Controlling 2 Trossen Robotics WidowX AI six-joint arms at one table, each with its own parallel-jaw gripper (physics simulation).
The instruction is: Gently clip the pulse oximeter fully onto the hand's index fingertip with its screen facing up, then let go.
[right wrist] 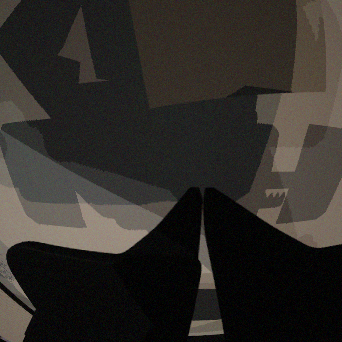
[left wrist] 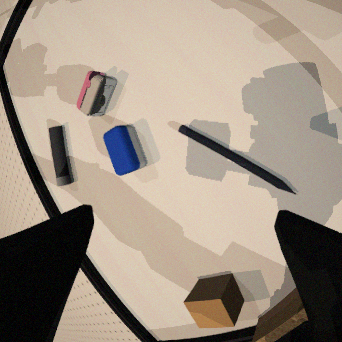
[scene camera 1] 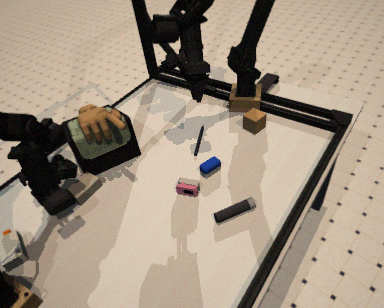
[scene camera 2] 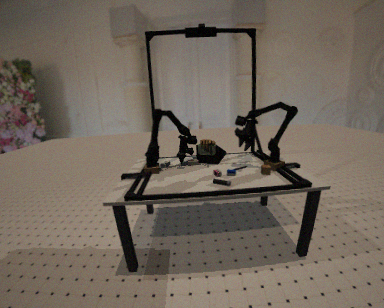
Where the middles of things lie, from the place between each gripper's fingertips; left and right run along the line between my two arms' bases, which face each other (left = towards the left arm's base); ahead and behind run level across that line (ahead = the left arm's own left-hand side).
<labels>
My left gripper is now 10 mm to the left of the black pen [left wrist: 250,166] and 130 mm above it. The rest, counted from my left hand: pink and grey pulse oximeter [left wrist: 97,87] 110 mm ahead, 180 mm to the right, 120 mm below; brown cube [left wrist: 216,301] 110 mm ahead, 130 mm to the left, 110 mm below; blue block [left wrist: 122,146] 110 mm ahead, 90 mm to the right, 120 mm below.
Now: right hand 9 cm to the right of the grey block [right wrist: 183,58] and 1 cm below it. From my right hand the other things lie so: pink and grey pulse oximeter: 23 cm ahead, 26 cm to the left, 1 cm above; green pad on black block [scene camera 1: 95,157]: 14 cm behind, 24 cm to the left, 4 cm above; blue block: 23 cm ahead, 35 cm to the left, 1 cm above.
</labels>
